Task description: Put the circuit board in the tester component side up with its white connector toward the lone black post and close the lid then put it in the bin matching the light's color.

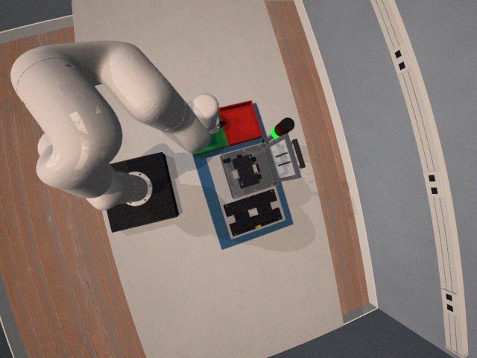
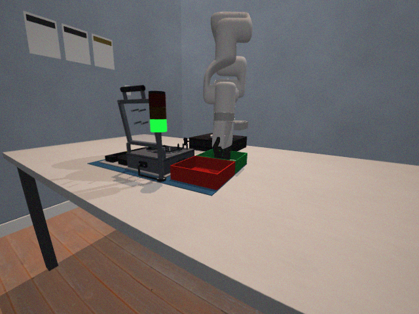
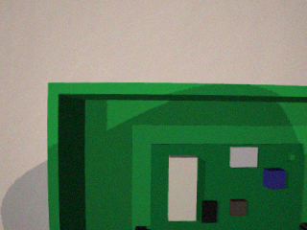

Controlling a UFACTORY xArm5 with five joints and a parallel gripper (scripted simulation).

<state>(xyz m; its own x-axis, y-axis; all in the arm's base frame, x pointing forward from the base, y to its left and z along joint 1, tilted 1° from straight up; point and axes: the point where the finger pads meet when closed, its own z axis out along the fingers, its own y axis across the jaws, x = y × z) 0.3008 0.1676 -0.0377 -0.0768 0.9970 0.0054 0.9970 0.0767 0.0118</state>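
Now: the green bin 10 mm below my hand. From my hand the other things lie so: black block (50 mm ahead, 140 mm to the right, 70 mm above); red bin (150 mm ahead, 10 mm to the left, 10 mm below); green circuit board (10 mm below).
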